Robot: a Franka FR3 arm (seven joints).
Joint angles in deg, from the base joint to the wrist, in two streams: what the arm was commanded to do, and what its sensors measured. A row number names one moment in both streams.
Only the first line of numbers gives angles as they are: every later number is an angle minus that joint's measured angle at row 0.
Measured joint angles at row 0:
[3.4 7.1 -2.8 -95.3 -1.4 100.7 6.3]
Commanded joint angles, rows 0 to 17:
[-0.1 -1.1 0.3 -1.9 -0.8 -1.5 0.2]
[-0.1 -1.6 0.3 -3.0 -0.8 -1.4 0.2]
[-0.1 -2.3 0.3 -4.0 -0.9 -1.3 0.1]
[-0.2 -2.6 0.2 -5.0 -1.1 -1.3 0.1]
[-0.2 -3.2 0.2 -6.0 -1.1 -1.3 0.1]
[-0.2 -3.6 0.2 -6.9 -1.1 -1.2 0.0]
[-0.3 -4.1 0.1 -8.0 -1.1 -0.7 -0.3]
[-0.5 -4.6 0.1 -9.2 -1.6 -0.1 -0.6]
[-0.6 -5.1 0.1 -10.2 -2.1 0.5 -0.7]
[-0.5 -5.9 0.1 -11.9 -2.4 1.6 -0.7]
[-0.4 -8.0 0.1 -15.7 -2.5 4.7 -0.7]
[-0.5 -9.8 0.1 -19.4 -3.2 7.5 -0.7]
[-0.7 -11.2 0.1 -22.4 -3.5 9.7 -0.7]
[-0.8 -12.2 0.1 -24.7 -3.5 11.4 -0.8]
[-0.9 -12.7 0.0 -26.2 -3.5 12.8 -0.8]
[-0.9 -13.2 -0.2 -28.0 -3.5 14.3 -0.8]
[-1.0 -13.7 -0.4 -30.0 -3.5 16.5 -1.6]
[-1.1 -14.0 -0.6 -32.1 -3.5 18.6 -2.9]
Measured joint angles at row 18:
[-0.2 -10.0 -0.5 -23.8 -2.7 12.0 -0.2]
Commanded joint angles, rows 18 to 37:
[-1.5 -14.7 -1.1 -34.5 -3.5 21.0 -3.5]
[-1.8 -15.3 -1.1 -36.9 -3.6 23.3 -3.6]
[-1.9 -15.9 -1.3 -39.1 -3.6 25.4 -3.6]
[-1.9 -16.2 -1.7 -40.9 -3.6 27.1 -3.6]
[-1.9 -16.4 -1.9 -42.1 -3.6 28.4 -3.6]
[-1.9 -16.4 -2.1 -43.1 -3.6 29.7 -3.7]
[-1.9 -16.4 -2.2 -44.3 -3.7 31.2 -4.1]
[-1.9 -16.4 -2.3 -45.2 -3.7 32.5 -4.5]
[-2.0 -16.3 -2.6 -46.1 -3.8 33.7 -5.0]
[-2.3 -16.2 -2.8 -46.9 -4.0 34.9 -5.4]
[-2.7 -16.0 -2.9 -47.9 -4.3 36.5 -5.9]
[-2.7 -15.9 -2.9 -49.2 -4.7 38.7 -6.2]
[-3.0 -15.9 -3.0 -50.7 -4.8 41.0 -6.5]
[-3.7 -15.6 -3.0 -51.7 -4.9 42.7 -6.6]
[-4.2 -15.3 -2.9 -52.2 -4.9 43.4 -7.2]
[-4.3 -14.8 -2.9 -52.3 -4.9 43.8 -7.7]
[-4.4 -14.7 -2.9 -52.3 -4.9 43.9 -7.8]
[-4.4 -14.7 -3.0 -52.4 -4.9 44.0 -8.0]
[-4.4 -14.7 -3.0 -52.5 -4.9 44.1 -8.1]
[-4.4 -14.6 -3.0 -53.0 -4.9 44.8 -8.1]
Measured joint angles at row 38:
[-3.4 -13.9 -3.5 -51.1 -4.2 42.3 -7.1]
